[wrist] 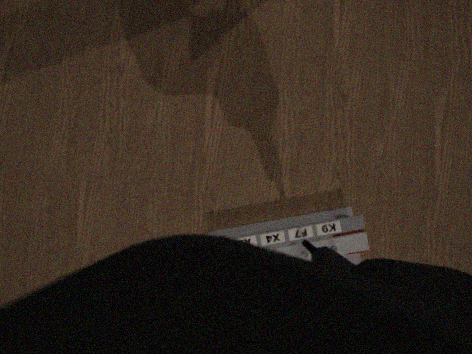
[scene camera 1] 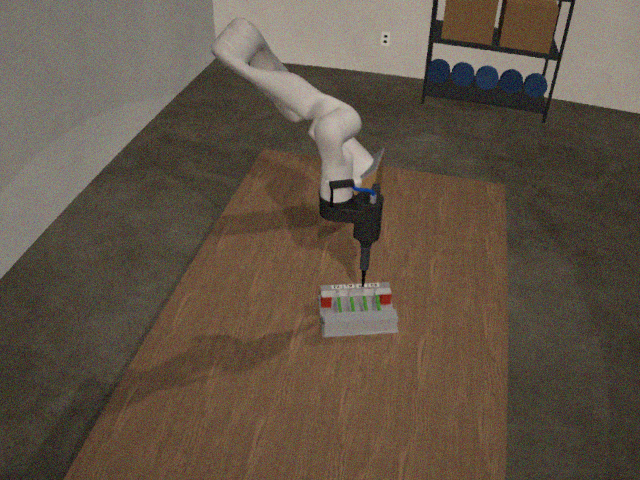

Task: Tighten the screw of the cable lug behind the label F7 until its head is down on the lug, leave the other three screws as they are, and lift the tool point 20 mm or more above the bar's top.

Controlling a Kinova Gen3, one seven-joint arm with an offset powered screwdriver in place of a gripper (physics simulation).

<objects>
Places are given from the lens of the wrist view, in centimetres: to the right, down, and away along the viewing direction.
grey terminal bar (wrist: 355, 242): 13, 7, 27
</objects>
